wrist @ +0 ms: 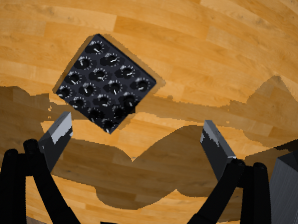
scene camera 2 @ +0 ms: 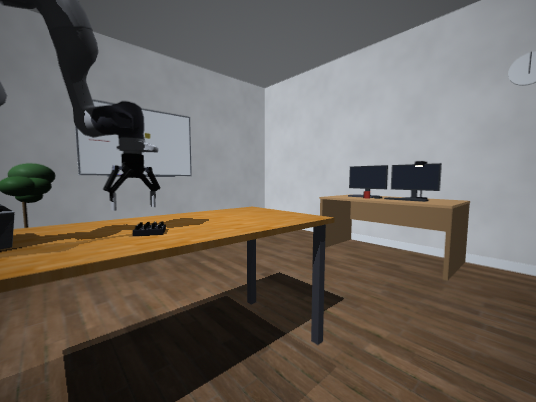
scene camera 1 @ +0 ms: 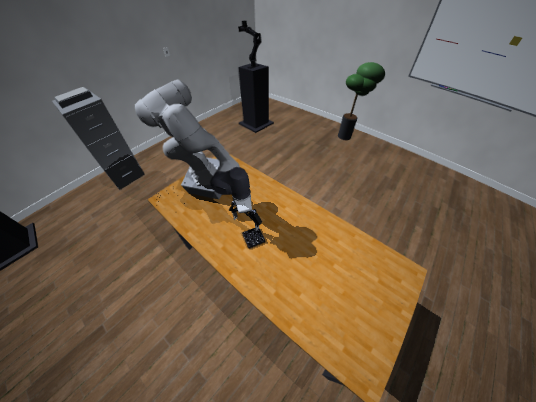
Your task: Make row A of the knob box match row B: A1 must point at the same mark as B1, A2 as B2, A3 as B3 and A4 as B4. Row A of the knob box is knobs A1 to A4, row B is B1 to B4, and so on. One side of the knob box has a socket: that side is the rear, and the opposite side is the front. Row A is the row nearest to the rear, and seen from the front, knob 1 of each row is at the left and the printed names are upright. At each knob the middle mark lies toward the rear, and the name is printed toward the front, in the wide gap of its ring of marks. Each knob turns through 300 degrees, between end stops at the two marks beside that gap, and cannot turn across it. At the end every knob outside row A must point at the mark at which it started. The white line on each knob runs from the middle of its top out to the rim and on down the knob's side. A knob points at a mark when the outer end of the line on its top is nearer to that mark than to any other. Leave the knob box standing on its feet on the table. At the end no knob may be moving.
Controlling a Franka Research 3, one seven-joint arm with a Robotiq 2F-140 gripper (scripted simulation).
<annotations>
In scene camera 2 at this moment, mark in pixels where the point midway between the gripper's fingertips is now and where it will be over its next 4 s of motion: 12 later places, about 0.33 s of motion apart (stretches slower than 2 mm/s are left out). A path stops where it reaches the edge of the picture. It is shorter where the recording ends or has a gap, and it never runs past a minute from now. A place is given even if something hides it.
My gripper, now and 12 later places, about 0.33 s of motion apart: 134,208; 135,208; 135,207; 135,207; 136,209; 136,212; 135,214; 135,217; 136,220; 136,223; 136,224; 136,224; 136,224
</annotations>
